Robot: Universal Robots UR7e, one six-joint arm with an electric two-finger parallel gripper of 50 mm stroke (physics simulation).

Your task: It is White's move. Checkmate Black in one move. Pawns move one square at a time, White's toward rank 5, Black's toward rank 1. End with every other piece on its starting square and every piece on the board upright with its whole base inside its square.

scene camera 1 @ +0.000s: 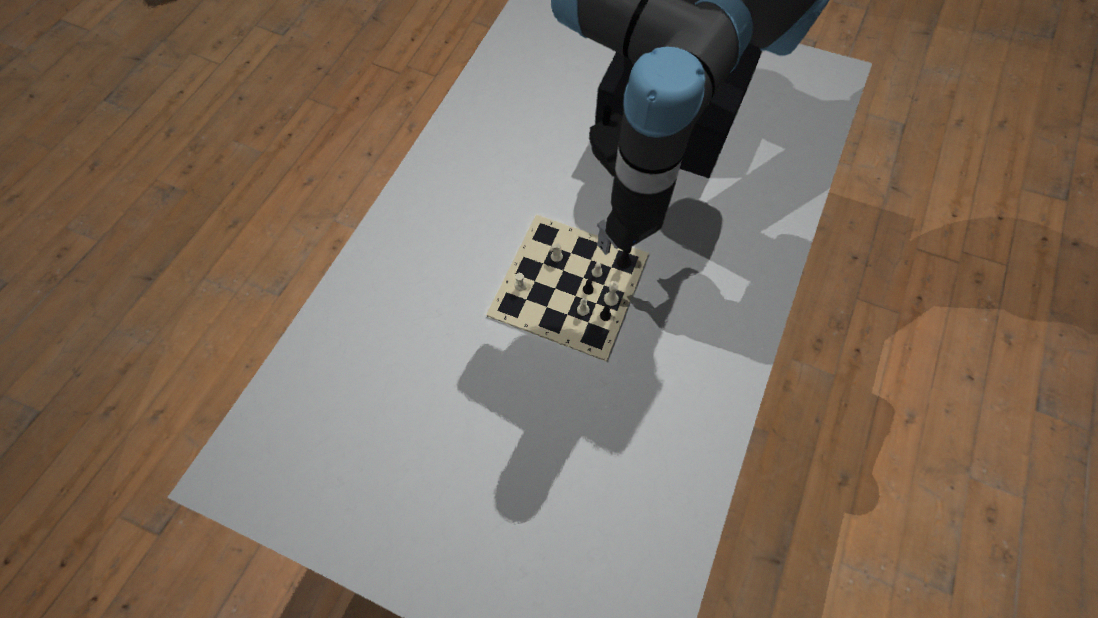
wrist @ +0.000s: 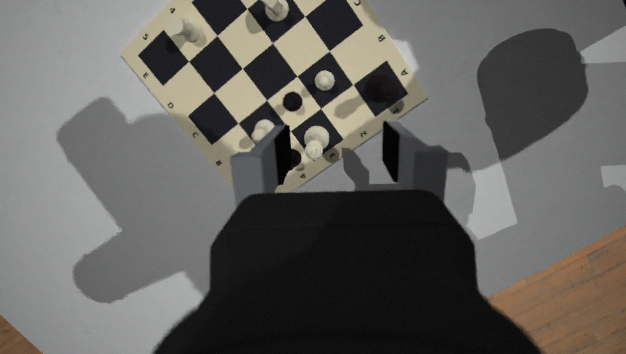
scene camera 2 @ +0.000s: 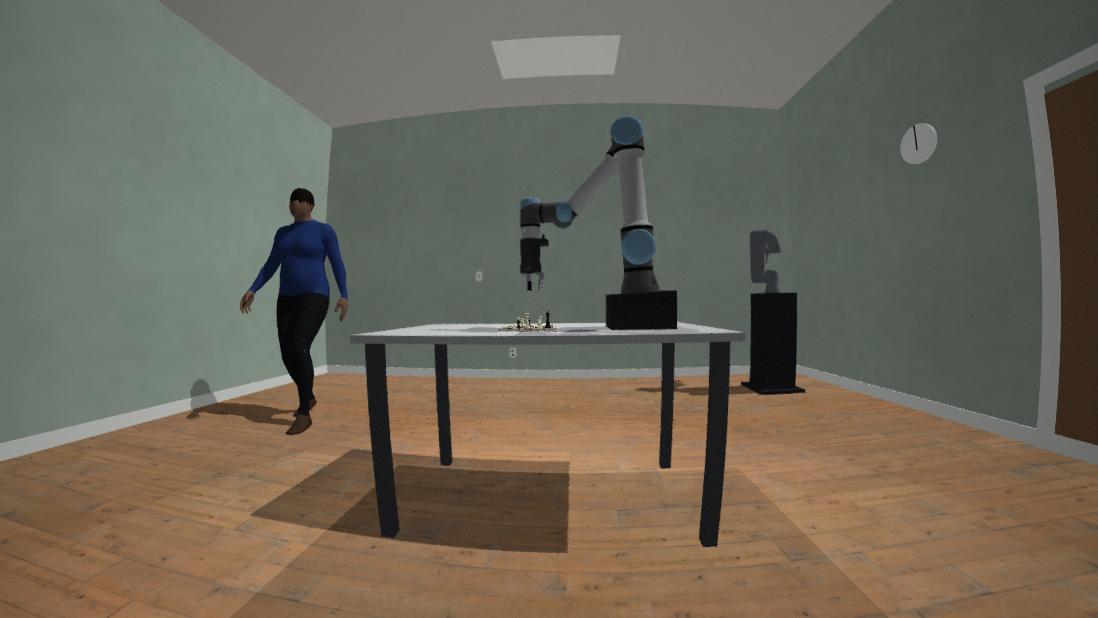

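Seen in the pictures: gripper, fingertip midpoint: [scene camera 1: 618, 239] [wrist: 336, 143] [scene camera 2: 535, 290]; arm's base at its link origin: [scene camera 2: 640, 292].
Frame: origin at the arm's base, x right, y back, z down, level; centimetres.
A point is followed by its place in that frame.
The chessboard [scene camera 1: 491, 312] {x 9.3, y -55.0, z 13.2 cm} [wrist: 417, 95] {x -10.1, y -33.7, z 13.2 cm} lies on the table. My gripper [scene camera 1: 615, 245] {x -7.0, y -41.1, z -1.2 cm} [scene camera 2: 535, 285] {x -7.0, y -41.1, z -1.2 cm} [wrist: 336, 143] {x -7.0, y -41.1, z -1.2 cm} is open and empty, above the board's A-file side, its tips well clear of the pieces. A tall black piece [scene camera 2: 547, 318] {x -8.0, y -36.5, z 9.6 cm} [wrist: 382, 88] {x -7.0, y -36.7, z 7.6 cm} stands on A1. White pieces stand on A3 [scene camera 1: 611, 294] {x -8.3, y -44.7, z 10.3 cm} [wrist: 316, 137] {x -7.9, y -43.8, z 10.8 cm}, B2 [scene camera 1: 597, 270] {x -4.1, y -40.7, z 11.8 cm} [wrist: 324, 80] {x -4.0, y -40.3, z 10.0 cm}, B4 [scene camera 1: 583, 307] {x -4.9, y -48.4, z 11.2 cm} [wrist: 262, 129] {x -4.4, y -47.7, z 11.3 cm}, D2 [scene camera 1: 556, 254] {x 3.6, y -40.8, z 11.7 cm} [wrist: 276, 9] {x 3.1, y -40.4, z 10.3 cm} and E4 [scene camera 1: 519, 282] {x 6.9, y -48.9, z 10.8 cm} [wrist: 189, 31] {x 6.6, y -48.0, z 11.7 cm}. Small black pieces are on B3 [scene camera 1: 587, 287] {x -3.9, y -44.4, z 11.9 cm} [wrist: 292, 101] {x -3.9, y -43.6, z 10.3 cm} and A4 [scene camera 1: 605, 313] {x -8.7, y -48.0, z 11.0 cm} [wrist: 295, 158] {x -8.7, y -46.9, z 12.1 cm}, the latter partly hidden by a finger in the wrist view.
The arm's black base block [scene camera 2: 641, 310] {x -15.1, y -2.3, z 6.9 cm} stands on the grey table [scene camera 1: 345, 383] {x 25.2, y -75.9, z 13.8 cm} [scene camera 2: 453, 337] {x -36.9, y -63.3, z 14.3 cm} behind the board. The arm's shadows fall across the board and table. A person in a blue top [scene camera 2: 307, 257] is left of the table. A black pedestal [scene camera 2: 772, 341] stands at the right.
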